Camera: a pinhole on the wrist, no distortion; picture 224 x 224 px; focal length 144.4 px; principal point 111.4 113.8 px. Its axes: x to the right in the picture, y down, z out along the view. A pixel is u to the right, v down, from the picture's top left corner.
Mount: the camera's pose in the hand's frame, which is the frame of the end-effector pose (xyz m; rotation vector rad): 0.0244 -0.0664 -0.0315 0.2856 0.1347 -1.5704
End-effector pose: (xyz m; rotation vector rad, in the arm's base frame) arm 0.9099 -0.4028 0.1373 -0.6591 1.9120 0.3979
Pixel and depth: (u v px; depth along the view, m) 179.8 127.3 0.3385
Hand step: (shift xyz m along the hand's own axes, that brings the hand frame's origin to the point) 0.0236 -0.3109 0.2540
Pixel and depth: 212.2 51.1 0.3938
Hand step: -0.1832 -0.4311 0.2579
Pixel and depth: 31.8 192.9 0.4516
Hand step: 0.2268 0.0490 0.4909
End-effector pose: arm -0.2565 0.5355 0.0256 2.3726 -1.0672 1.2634
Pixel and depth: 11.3 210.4 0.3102
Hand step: 0.2007 0.0544 0.3424
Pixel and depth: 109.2 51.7 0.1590
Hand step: -0.0590 -0.1043 0.1154
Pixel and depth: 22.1 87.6 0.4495
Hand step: -0.1005 0.0853 0.4659
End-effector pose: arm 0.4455 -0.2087 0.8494 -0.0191 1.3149 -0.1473
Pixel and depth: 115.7 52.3 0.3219
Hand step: -0.1430 -0.1571 0.2622
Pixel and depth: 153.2 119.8 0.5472
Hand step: -0.0053 -0.3637 0.4540
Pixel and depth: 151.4 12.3 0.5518
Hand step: -0.4145 -0.3498 0.4216
